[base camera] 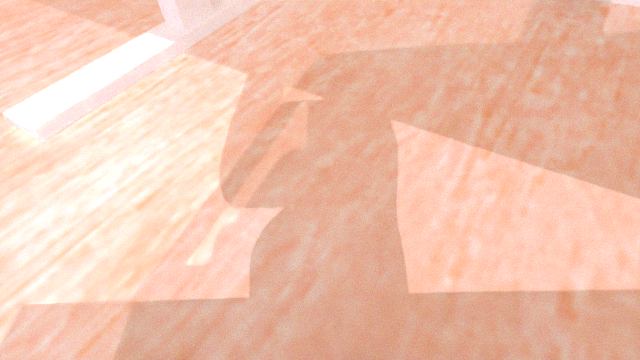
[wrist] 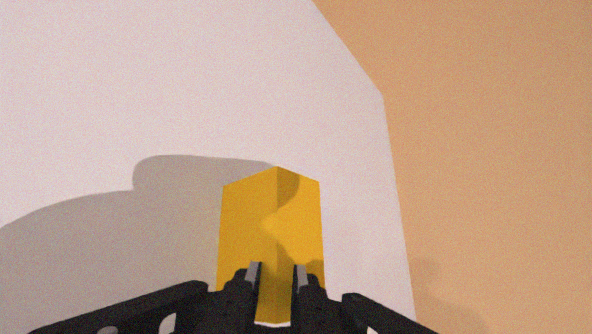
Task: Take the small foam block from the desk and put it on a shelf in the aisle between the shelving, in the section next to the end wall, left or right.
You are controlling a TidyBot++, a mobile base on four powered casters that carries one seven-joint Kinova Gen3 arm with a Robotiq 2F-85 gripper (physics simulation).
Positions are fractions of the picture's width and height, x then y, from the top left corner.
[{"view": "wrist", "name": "my gripper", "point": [0.47, 0.84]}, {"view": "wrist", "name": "yellow foam block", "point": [0.46, 0.65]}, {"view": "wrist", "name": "white desk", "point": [0.22, 0.38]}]
